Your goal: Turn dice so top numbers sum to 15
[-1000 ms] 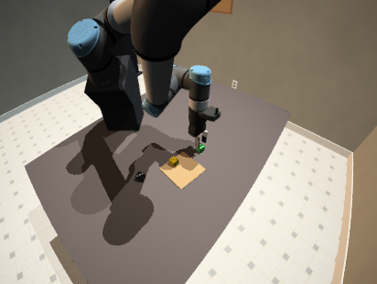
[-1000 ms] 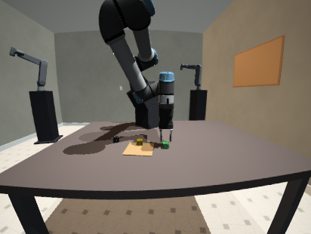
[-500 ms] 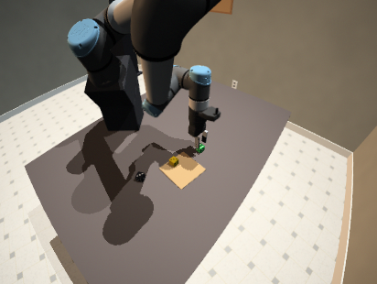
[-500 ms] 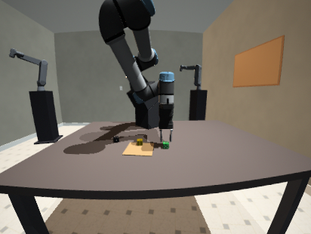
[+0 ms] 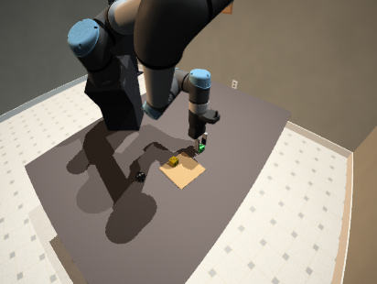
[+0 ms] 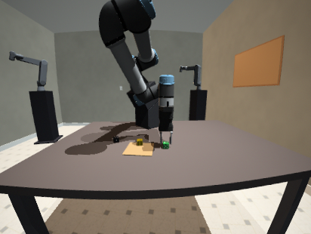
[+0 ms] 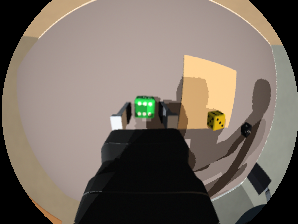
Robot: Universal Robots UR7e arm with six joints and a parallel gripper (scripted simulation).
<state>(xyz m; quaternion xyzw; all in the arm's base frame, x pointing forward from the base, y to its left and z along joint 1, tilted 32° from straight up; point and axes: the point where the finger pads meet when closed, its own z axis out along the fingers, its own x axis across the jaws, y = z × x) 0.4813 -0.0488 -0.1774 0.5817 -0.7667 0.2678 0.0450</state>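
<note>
Now: the green die 3 cm below my hand. Also, from my hand: black die: 25 cm to the right, 16 cm behind, 3 cm below; then yellow die: 12 cm to the right, 7 cm behind, 2 cm below; then tan mat: 13 cm to the right, 4 cm below, 3 cm behind.
</note>
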